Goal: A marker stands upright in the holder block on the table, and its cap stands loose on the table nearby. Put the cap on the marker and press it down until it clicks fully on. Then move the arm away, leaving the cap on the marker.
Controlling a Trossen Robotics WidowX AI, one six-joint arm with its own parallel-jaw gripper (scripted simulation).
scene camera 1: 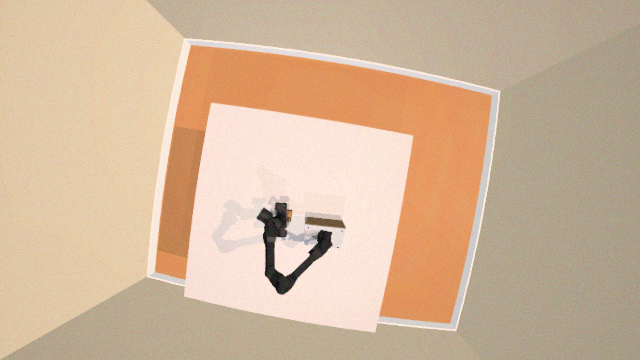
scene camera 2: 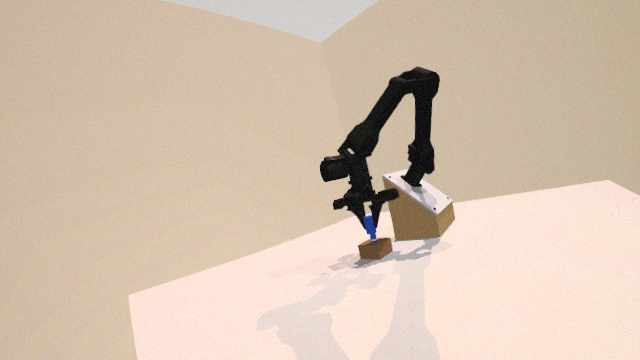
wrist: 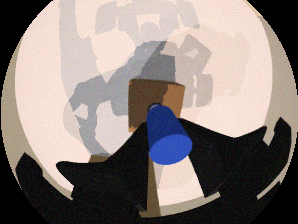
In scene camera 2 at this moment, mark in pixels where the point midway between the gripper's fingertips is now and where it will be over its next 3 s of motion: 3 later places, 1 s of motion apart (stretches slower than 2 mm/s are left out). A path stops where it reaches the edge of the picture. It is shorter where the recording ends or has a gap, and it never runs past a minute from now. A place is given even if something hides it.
My gripper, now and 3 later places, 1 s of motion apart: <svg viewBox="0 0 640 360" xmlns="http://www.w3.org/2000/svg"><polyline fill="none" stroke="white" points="371,228 370,223 367,213 367,214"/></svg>
